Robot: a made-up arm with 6 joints. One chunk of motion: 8 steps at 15 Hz.
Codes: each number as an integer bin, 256 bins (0 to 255) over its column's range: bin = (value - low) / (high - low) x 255, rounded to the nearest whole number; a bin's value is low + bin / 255 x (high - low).
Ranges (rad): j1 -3.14..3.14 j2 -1.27..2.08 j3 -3.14..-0.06 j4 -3.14..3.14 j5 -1..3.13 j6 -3.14..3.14
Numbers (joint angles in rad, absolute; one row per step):
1: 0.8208 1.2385 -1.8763 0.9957 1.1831 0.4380
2: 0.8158 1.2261 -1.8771 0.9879 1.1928 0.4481
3: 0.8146 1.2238 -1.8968 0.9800 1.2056 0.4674
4: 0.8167 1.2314 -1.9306 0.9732 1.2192 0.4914
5: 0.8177 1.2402 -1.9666 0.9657 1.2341 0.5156
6: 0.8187 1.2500 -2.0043 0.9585 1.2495 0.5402
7: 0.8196 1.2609 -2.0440 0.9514 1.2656 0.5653
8: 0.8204 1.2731 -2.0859 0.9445 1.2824 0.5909
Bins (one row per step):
1: 161 191 105 168 135 145
2: 161 190 105 168 135 146
3: 161 190 103 167 136 146
4: 161 190 100 167 137 147
5: 161 191 97 167 138 148
6: 161 192 94 166 139 149
7: 161 193 91 166 140 150
8: 161 194 87 166 141 151

